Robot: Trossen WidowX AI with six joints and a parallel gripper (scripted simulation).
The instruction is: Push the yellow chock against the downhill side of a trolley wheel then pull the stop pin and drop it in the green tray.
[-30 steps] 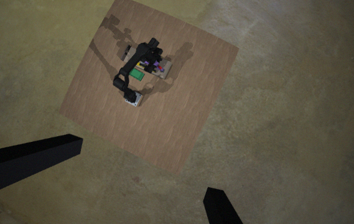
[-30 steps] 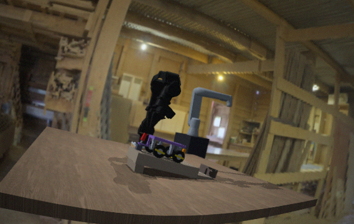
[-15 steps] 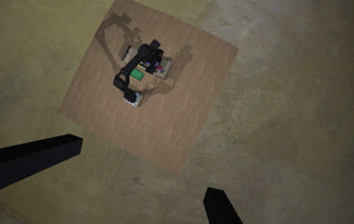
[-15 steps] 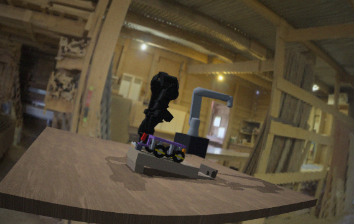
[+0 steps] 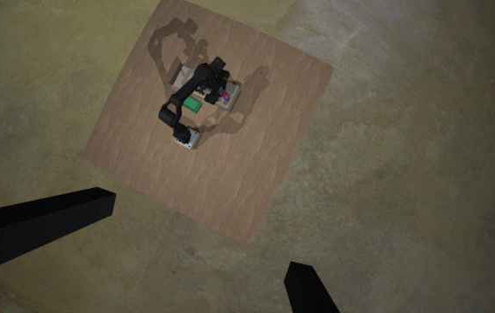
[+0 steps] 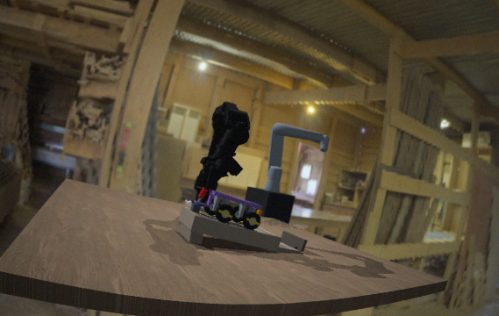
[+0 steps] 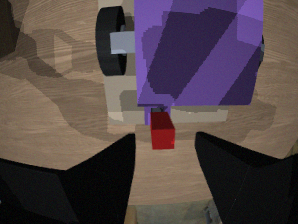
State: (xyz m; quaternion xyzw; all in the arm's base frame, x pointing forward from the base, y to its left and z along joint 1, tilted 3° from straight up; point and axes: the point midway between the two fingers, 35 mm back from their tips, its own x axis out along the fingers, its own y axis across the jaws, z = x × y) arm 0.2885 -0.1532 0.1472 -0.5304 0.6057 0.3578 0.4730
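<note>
The red-headed stop pin is 10 mm to the right of my gripper tip and 40 mm below it. Round my gripper tip: green tray: 80 mm behind, 210 mm to the left, 180 mm below; then purple trolley: 40 mm ahead, 90 mm to the left, 50 mm below; then yellow chock: 210 mm to the left, 90 mm below.
</note>
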